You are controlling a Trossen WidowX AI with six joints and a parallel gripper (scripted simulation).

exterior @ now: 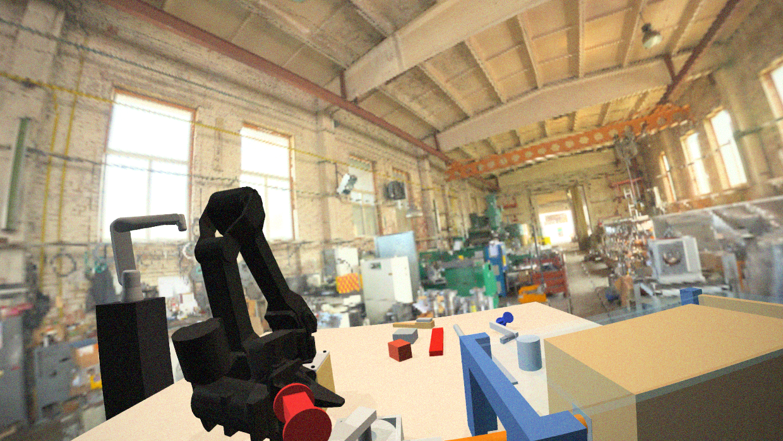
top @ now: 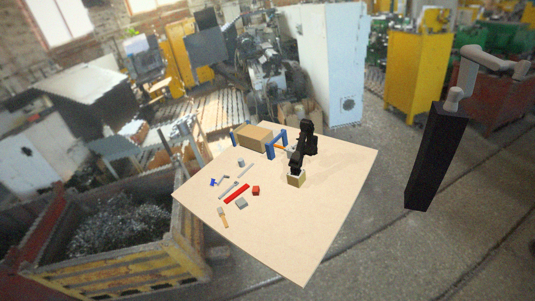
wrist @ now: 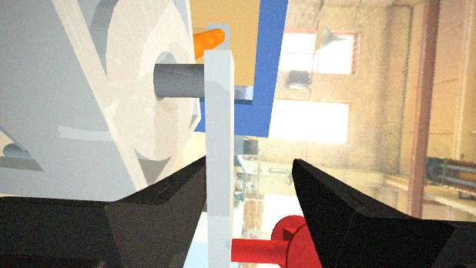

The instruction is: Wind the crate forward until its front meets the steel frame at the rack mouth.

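The red-knobbed winch handle lies 20 mm behind my gripper tip, 10 mm to the right of it and 10 mm below it. The rest, counted from my gripper tip: red knob 40 mm to the right, 40 mm behind, 20 mm above; blue steel frame 170 mm ahead, 30 mm below, 10 mm to the left; grey winch 100 mm below, 40 mm to the left.
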